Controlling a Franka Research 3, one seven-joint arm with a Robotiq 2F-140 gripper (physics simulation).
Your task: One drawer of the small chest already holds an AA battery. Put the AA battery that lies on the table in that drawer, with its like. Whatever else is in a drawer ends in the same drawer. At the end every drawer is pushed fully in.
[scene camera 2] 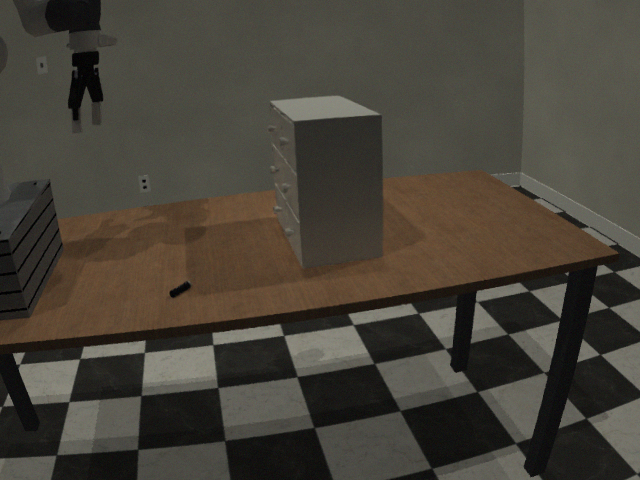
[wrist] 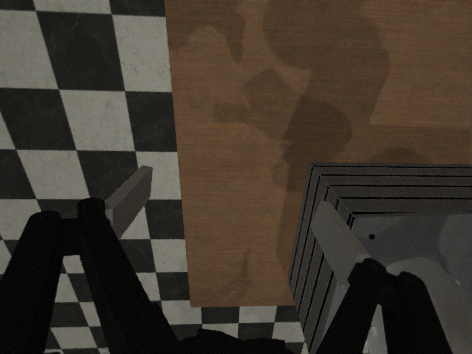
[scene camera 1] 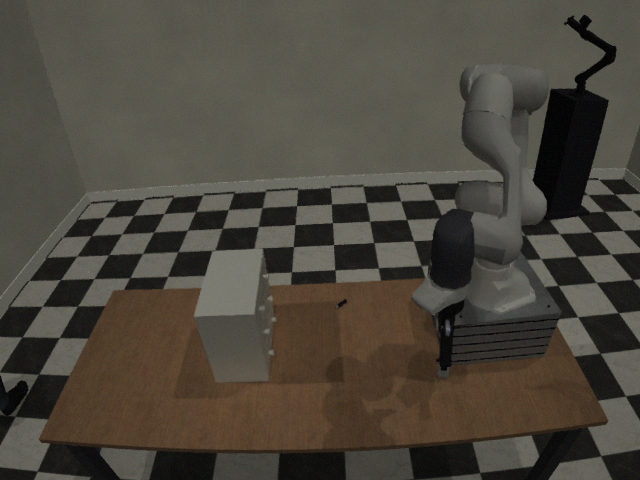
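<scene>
I can see my gripper in scene camera 2 (87, 128), and both the wrist view and scene camera 1 show it as well. On my gripper (wrist: 125, 312) is the same spot as (scene camera 1: 441, 334).
</scene>
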